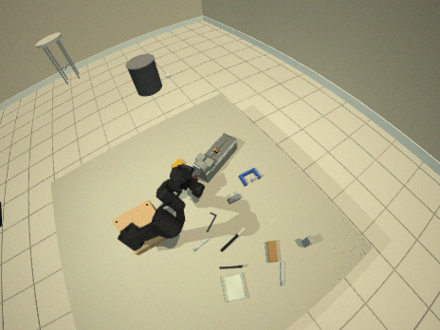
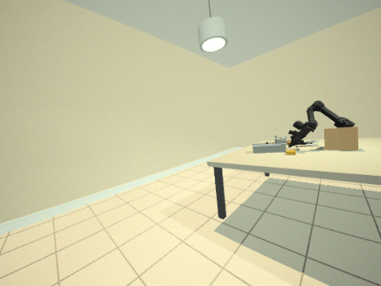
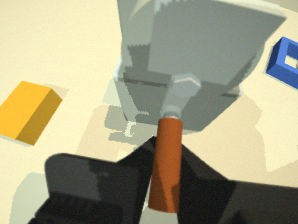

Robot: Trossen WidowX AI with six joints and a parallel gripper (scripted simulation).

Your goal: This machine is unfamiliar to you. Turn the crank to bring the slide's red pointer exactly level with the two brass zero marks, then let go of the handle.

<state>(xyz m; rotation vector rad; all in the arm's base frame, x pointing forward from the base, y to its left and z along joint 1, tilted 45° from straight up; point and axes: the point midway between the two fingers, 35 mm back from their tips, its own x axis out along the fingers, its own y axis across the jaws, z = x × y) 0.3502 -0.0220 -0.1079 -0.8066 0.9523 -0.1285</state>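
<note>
Right now my gripper tip is 3 cm below the brown crank handle and 2 cm past it. Also, from my gripper tip: red pointer (16 cm ahead, 5 cm above, 4 cm to the left); then grey clamp (18 cm to the right, 8 cm ahead, 3 cm below); then orange block (15 cm to the left, 2 cm below, 2 cm behind).
</note>
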